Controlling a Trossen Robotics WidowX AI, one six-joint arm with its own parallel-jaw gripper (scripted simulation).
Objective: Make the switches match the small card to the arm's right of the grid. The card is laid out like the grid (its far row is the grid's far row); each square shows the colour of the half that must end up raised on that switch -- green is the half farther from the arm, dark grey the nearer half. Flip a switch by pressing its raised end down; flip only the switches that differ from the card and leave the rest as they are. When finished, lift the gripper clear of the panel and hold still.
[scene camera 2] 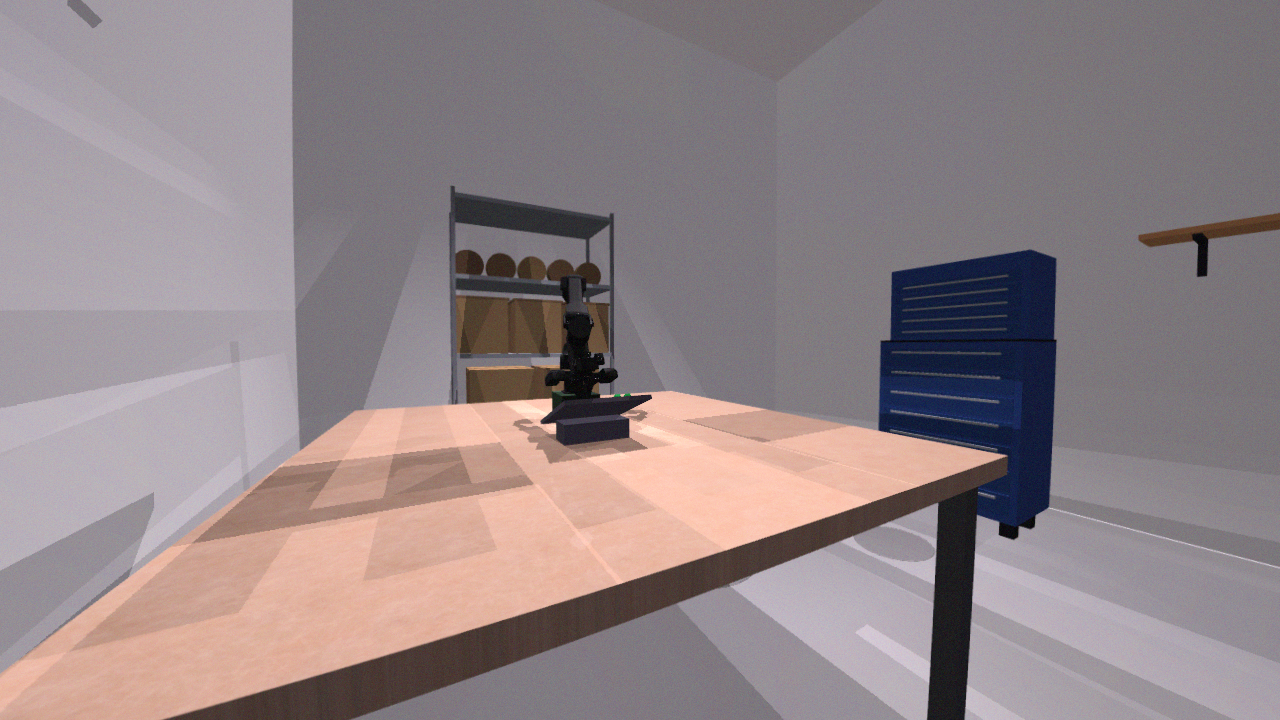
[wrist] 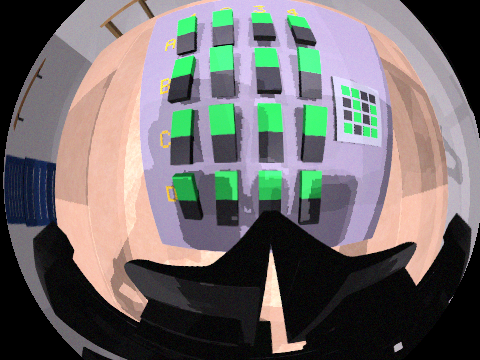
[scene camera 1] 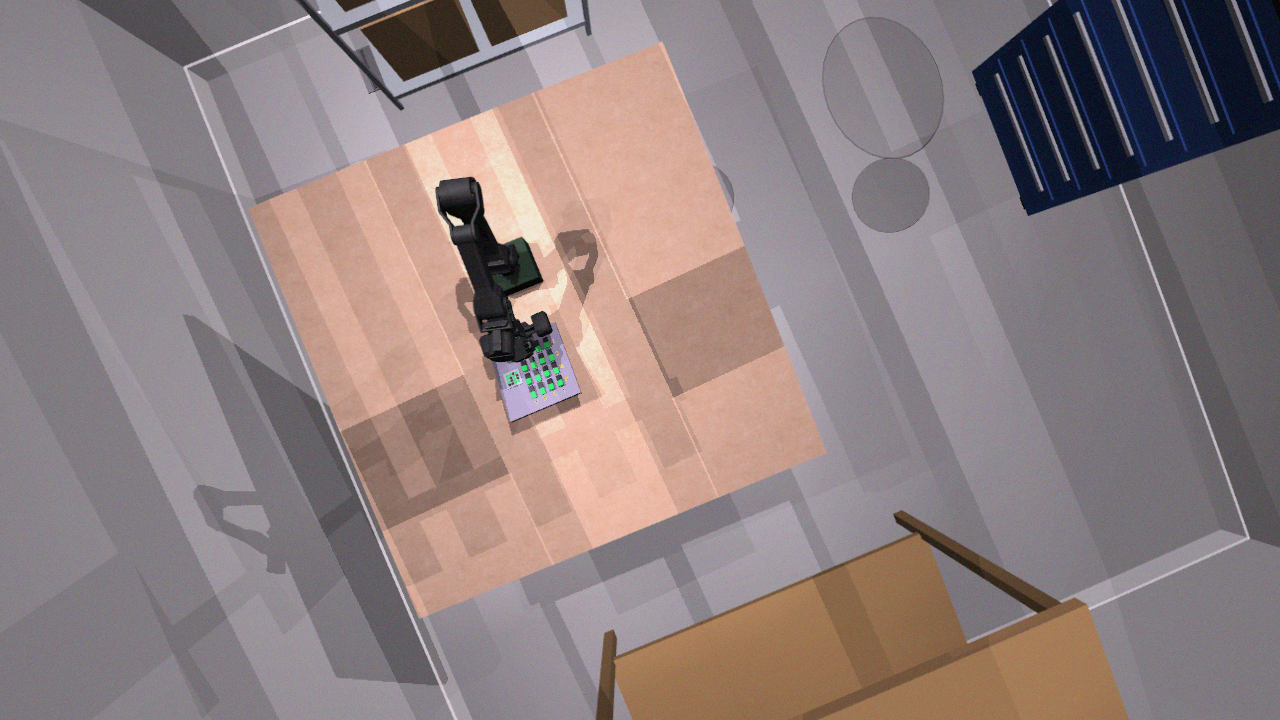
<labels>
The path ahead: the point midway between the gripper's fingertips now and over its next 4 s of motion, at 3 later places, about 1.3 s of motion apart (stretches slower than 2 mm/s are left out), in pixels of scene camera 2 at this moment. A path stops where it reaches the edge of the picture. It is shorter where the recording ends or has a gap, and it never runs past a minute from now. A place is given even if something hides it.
My gripper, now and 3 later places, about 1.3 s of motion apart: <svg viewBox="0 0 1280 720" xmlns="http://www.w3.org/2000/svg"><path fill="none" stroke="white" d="M586 408L586 410L576 404L576 410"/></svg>
</labels>
